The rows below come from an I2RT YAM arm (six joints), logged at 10 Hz.
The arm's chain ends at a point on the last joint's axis. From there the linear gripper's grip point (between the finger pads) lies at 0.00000 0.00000 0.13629 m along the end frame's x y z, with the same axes.
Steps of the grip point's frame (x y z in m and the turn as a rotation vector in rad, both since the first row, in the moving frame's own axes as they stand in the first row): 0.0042, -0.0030, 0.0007, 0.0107, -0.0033, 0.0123; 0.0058, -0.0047, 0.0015, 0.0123, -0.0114, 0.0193; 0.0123, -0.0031, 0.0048, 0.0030, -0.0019, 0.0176; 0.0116, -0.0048, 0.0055, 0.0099, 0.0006, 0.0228; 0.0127, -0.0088, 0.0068, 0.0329, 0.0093, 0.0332; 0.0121, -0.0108, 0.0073, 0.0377, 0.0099, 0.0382; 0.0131, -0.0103, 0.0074, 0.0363, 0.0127, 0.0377
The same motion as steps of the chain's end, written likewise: 0.0046, -0.0015, 0.0007, 0.0107, -0.0033, 0.0123; 0.0073, -0.0030, 0.0015, 0.0123, -0.0114, 0.0193; 0.0126, -0.0027, 0.0048, 0.0030, -0.0019, 0.0176; 0.0115, -0.0035, 0.0055, 0.0099, 0.0006, 0.0228; 0.0114, -0.0043, 0.0069, 0.0329, 0.0093, 0.0332; 0.0107, -0.0057, 0.0074, 0.0377, 0.0099, 0.0382; 0.0113, -0.0054, 0.0075, 0.0363, 0.0127, 0.0377
